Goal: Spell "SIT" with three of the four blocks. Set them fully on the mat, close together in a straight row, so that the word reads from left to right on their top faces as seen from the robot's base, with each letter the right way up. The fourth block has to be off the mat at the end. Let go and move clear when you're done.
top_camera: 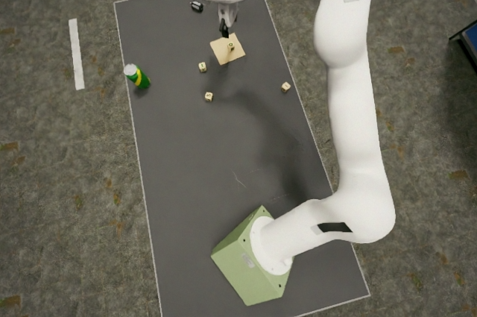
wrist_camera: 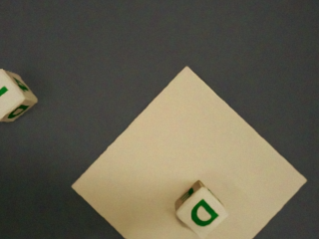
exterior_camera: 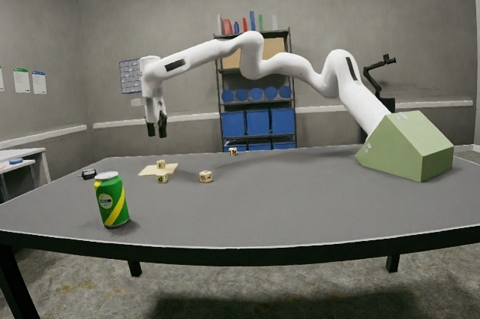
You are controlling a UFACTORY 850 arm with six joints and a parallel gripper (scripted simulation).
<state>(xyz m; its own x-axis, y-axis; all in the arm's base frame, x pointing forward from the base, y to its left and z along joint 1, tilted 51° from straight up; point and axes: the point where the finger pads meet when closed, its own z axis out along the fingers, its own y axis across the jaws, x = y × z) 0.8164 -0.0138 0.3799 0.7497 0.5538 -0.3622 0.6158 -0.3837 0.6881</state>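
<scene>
Right now my hand is 10 mm short of the tan mat, 20 mm to the right of it and 140 mm above it. Round my hand: small black object (320 mm ahead, 40 mm to the left, 130 mm below); then yellow can (50 mm ahead, 470 mm to the left, 80 mm below).
</scene>
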